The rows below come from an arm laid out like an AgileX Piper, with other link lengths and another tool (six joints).
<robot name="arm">
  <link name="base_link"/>
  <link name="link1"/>
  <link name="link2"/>
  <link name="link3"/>
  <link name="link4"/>
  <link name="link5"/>
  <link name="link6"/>
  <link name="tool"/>
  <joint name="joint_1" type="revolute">
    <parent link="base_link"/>
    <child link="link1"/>
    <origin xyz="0 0 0.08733" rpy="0 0 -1.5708"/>
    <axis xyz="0 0 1"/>
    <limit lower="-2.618" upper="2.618"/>
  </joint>
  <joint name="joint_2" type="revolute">
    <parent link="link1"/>
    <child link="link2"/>
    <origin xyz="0 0 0" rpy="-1.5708 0 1.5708"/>
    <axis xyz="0 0 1"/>
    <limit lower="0" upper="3.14"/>
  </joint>
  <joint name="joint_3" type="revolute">
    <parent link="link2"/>
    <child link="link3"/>
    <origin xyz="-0.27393 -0.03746 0" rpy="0 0 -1.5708"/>
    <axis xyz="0 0 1"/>
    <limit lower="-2.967" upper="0"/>
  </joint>
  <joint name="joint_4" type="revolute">
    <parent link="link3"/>
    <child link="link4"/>
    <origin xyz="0.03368 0.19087 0" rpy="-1.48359 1.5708 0"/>
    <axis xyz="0 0 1"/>
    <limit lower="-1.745" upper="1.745"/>
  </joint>
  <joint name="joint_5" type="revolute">
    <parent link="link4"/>
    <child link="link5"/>
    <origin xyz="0 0 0" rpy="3.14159 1.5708 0"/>
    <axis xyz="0 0 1"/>
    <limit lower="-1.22" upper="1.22"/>
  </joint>
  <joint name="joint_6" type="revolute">
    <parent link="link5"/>
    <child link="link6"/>
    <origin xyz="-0.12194 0 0" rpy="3.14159 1.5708 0"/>
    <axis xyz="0 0 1"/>
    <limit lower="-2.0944" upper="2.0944"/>
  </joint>
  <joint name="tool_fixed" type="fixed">
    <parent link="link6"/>
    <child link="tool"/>
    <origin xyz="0.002 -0.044 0.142" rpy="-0.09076 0 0.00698"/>
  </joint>
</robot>
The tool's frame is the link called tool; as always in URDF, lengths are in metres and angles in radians.
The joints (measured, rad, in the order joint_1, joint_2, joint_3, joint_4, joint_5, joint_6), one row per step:
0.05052, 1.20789, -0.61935, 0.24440, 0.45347, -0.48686
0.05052, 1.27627, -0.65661, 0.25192, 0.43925, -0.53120
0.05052, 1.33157, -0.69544, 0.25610, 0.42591, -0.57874
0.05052, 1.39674, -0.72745, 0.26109, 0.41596, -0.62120
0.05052, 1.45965, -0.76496, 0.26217, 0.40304, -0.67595
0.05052, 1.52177, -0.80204, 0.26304, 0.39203, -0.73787
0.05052, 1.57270, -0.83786, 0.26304, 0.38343, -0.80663
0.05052, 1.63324, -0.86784, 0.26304, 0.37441, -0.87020
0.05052, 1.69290, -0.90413, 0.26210, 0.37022, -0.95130
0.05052, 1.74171, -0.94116, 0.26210, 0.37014, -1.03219
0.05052, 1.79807, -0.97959, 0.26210, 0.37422, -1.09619
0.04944, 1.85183, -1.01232, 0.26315, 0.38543, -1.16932
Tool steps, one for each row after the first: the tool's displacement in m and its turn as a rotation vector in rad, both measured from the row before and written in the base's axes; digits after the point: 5 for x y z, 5 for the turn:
0.01246, 0.00216, -0.00502, -0.02140, 0.01157, 0.02914
0.01260, 0.00207, -0.00161, -0.02511, -0.00272, 0.03373
0.01001, 0.00195, -0.00876, -0.02182, 0.01802, 0.03011
0.01168, 0.00205, -0.00679, -0.03111, 0.00572, 0.04221
0.01077, 0.00234, -0.00807, -0.03434, 0.00645, 0.04918
0.00972, 0.00259, -0.00581, -0.03735, -0.00184, 0.05636
0.00744, 0.00216, -0.01203, -0.03477, 0.01399, 0.05240
0.00741, 0.00294, -0.01143, -0.04209, 0.00954, 0.06981
0.00688, 0.00306, -0.00832, -0.03912, 0.00214, 0.07048
0.00596, 0.00258, -0.01191, -0.02993, 0.01434, 0.05707
0.00188, 0.00260, -0.01412, -0.03085, 0.02329, 0.06555

